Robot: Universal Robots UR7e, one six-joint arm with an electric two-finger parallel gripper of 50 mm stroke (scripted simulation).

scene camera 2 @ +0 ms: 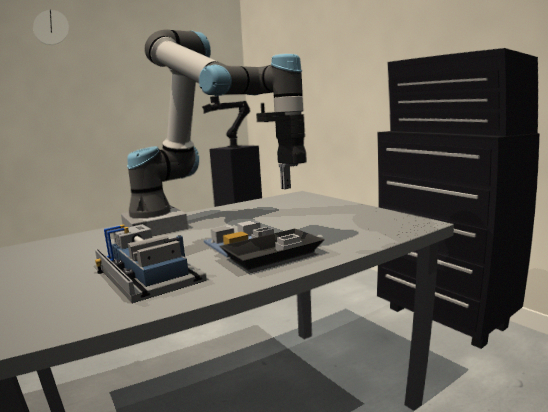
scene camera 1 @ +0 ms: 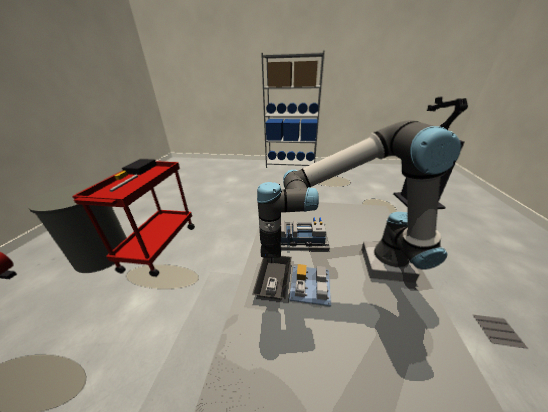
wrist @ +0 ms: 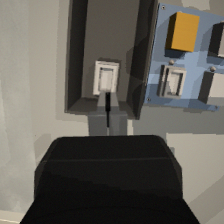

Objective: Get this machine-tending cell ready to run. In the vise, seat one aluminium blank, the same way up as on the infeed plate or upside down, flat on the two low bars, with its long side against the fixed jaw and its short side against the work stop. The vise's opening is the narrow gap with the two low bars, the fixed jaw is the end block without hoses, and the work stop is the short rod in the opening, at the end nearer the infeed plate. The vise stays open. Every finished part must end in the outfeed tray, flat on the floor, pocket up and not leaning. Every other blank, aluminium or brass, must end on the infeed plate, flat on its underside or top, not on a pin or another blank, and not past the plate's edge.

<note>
I see my gripper, a brass blank and a vise.
My gripper is seen too in the wrist view.
</note>
